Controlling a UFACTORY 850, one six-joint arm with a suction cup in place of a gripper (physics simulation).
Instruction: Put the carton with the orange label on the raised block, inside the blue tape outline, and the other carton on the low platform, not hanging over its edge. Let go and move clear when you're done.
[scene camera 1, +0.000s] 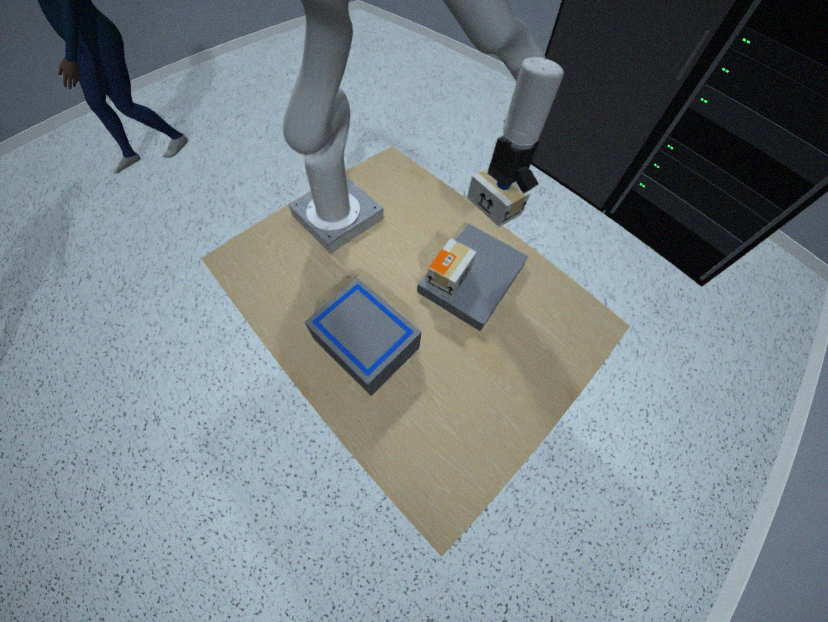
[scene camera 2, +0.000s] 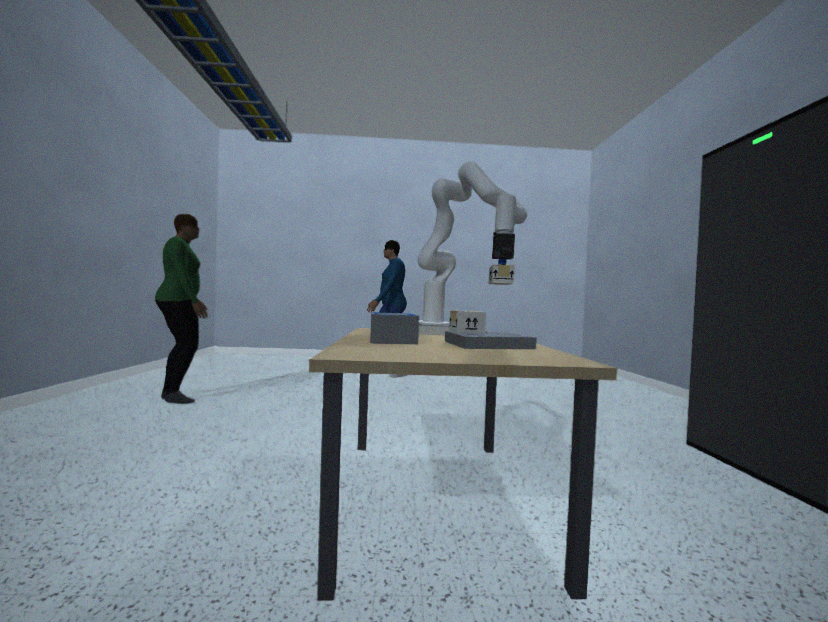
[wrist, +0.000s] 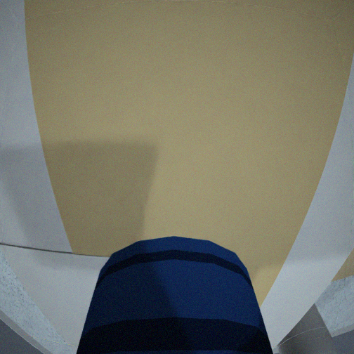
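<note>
The carton with the orange label (scene camera 1: 451, 266) (scene camera 2: 470, 322) stands on the low platform (scene camera 1: 491, 274) (scene camera 2: 498, 342), near the platform's corner closest to the raised block. The raised block (scene camera 1: 364, 328) (scene camera 2: 394, 329) carries the blue tape outline (scene camera 1: 340, 350) on its top, and no carton stands inside it. My suction cup (scene camera 1: 504, 184) (scene camera 2: 502, 262) (wrist: 175, 295) is shut on the other carton (scene camera 1: 498, 198) (scene camera 2: 501, 275) (wrist: 190, 125), which hangs level in the air, above and beyond the low platform's far side. Its tan and white top fills much of the wrist view.
The arm's base (scene camera 1: 336, 214) is bolted at the back of the wooden table (scene camera 1: 441, 468) (scene camera 2: 461, 367). A dark server rack (scene camera 1: 605, 100) (scene camera 2: 756, 301) stands at the right. One person (scene camera 1: 100, 73) (scene camera 2: 392, 277) stands behind the table, another (scene camera 2: 179, 287) at the left in scene camera 2.
</note>
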